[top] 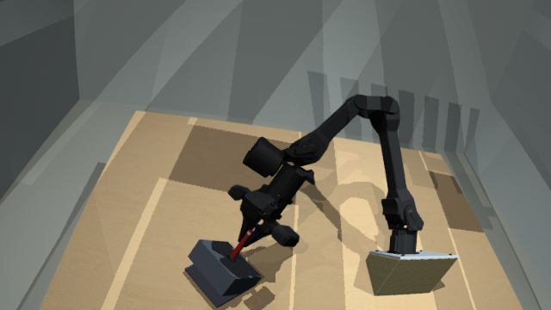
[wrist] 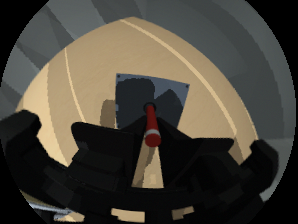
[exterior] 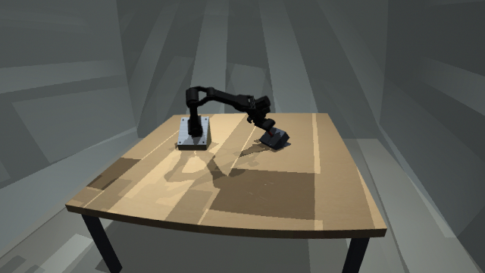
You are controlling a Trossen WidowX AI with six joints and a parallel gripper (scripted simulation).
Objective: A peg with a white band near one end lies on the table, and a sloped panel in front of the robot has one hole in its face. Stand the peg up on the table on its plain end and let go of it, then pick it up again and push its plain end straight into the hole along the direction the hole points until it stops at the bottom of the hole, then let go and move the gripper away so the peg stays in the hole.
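Now: gripper tip 6 cm above the sloped panel, 3 cm short of it and 2 cm to the right of it. From my gripper tip the other things lie so: red peg: 1 cm to the right, 1 cm behind, 1 cm above.
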